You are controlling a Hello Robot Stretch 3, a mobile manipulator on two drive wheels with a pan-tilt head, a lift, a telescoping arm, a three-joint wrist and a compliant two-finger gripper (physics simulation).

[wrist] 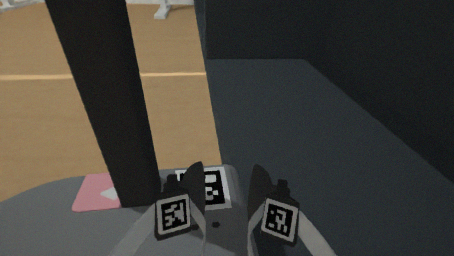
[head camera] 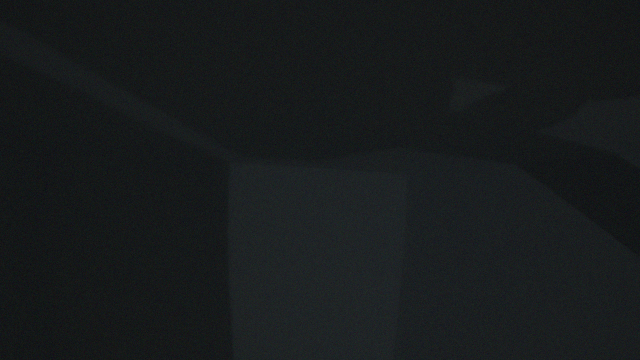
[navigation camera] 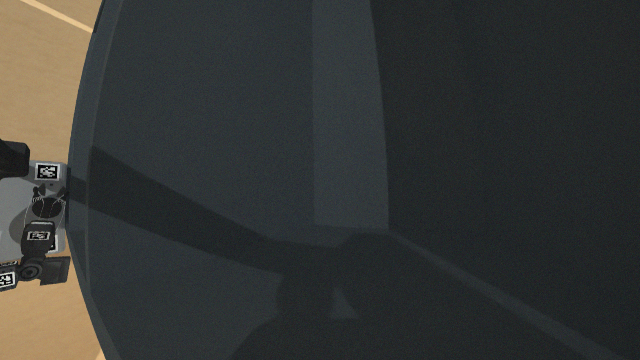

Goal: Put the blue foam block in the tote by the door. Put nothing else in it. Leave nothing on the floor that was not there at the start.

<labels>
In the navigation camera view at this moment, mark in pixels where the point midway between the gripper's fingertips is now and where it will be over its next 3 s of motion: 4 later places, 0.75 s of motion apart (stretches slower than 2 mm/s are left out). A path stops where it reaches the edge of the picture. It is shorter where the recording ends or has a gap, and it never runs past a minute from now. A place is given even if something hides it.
My gripper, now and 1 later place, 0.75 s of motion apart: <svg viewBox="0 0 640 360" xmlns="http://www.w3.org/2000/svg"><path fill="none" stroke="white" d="M53 186L16 185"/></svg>
</labels>
